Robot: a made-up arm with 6 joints.
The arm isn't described. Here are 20 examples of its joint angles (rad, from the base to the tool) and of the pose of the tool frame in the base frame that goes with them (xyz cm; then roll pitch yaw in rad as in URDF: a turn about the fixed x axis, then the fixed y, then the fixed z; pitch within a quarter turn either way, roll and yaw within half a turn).
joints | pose
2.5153 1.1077 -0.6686 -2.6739 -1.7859 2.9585 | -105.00 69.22 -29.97 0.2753 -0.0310 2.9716
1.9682 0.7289 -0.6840 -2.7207 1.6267 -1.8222 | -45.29 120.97 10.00 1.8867 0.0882 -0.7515
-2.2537 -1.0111 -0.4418 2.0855 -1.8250 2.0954 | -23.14 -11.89 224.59 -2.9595 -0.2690 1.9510
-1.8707 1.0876 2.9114 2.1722 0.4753 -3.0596 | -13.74 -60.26 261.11 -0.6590 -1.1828 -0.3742
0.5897 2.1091 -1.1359 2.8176 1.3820 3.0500 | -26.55 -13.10 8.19 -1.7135 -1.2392 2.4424
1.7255 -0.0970 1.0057 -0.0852 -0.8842 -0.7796 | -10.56 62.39 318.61 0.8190 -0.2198 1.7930
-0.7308 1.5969 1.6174 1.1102 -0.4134 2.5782 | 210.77 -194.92 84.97 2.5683 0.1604 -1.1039
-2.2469 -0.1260 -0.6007 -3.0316 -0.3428 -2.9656 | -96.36 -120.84 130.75 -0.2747 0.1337 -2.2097
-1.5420 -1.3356 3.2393 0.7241 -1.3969 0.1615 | -10.93 98.29 -55.77 2.8889 0.0703 2.3126
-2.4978 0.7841 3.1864 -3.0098 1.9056 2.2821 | 8.30 8.16 229.69 0.9698 -0.4898 -2.6389
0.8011 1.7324 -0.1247 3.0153 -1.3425 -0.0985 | 87.45 88.05 -104.96 -3.0839 0.5121 0.6599
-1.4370 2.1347 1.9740 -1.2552 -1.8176 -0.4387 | 45.58 -252.98 -0.58 2.2499 0.2610 0.4379
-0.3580 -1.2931 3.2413 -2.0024 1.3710 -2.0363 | -96.87 24.46 -51.74 1.8735 0.1231 -2.3866
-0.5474 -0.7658 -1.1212 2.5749 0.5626 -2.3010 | 78.34 -43.60 109.26 -0.0351 0.7984 -0.1246
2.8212 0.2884 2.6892 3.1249 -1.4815 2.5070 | 75.66 -24.89 244.35 -2.4903 0.7406 -0.2979
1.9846 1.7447 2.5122 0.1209 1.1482 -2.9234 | -87.26 195.31 171.75 0.0316 -1.2120 -1.4756
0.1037 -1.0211 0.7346 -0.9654 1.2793 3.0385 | -133.95 -23.76 262.18 0.2575 -0.1833 -2.1089
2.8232 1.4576 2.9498 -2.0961 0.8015 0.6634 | -116.52 46.52 229.47 2.3871 -0.7278 1.8397
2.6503 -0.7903 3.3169 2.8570 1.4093 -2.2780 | 118.17 -67.13 17.98 2.4537 -0.4188 -0.7995
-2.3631 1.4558 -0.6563 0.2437 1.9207 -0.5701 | -62.28 -65.37 -60.33 0.6967 0.1769 -2.1307
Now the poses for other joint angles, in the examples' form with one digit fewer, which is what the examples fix.
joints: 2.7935 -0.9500 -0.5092 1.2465 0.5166 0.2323
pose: -52.7 13.0 218.8 -1.757 -0.539 -2.913
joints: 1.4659 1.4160 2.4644 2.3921 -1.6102 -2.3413
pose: 26.7 172.8 221.2 1.973 -0.337 -0.870
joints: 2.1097 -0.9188 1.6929 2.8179 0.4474 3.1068
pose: 108.9 -185.4 195.3 -2.620 -0.943 -1.269
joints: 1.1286 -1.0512 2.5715 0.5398 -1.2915 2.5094
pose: -82.1 -187.7 40.8 0.024 -0.648 -1.345
